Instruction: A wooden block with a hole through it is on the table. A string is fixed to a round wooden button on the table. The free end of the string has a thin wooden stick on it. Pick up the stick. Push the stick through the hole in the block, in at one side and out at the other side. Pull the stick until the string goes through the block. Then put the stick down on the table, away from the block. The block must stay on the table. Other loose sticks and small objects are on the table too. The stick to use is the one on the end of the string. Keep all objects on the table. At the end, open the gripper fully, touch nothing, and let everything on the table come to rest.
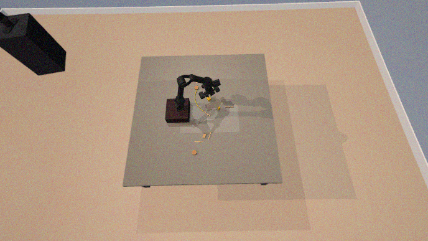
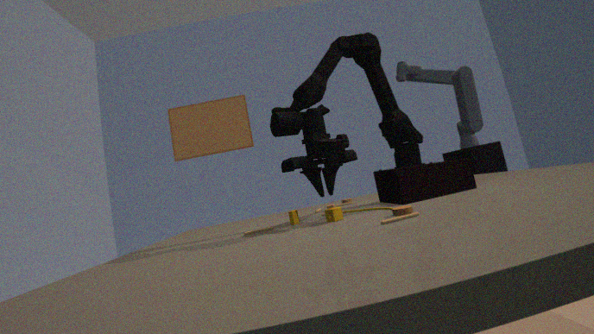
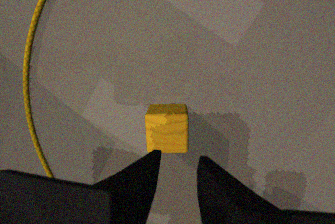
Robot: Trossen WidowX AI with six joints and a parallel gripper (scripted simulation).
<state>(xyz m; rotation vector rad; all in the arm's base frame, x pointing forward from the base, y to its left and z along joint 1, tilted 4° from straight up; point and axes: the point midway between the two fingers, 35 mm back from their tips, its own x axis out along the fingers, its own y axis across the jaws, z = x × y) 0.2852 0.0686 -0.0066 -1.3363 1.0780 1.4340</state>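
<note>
Now: gripper tip 60 mm past the thin wooden stick, 130 mm to the left of it and 60 mm above it. Also, from my gripper tip: round wooden button: 100 mm behind, 150 mm to the left, 60 mm below.
</note>
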